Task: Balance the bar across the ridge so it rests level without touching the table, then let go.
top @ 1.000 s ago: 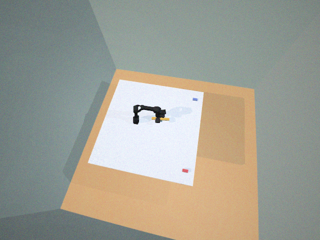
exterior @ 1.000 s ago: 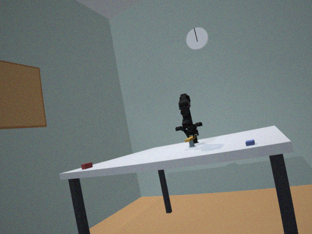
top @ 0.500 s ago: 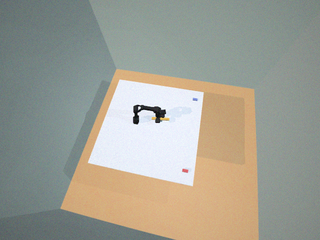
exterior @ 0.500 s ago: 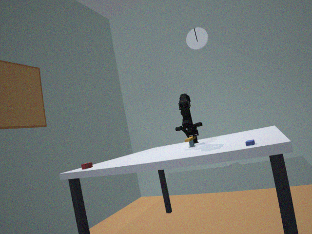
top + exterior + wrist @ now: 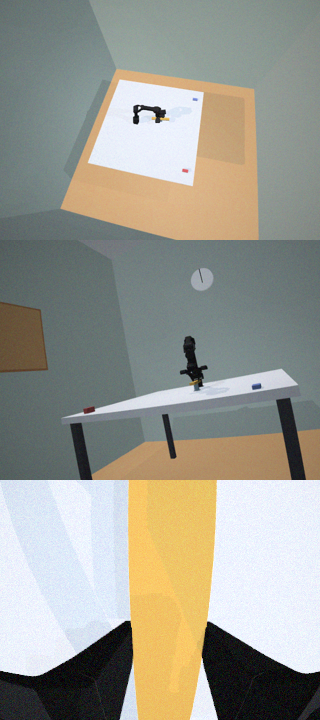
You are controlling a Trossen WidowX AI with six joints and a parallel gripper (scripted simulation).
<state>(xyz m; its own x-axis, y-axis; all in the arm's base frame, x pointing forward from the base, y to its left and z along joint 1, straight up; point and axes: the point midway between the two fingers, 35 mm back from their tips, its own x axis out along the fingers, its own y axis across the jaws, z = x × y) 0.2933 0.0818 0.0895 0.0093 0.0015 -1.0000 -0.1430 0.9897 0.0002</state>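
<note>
Right now my gripper tip is 3 cm short of the bar. Also, from my gripper tip: blue block (45 cm ahead, 42 cm to the left, 5 cm below); then red block (58 cm to the right, 45 cm ahead, 4 cm below).
</note>
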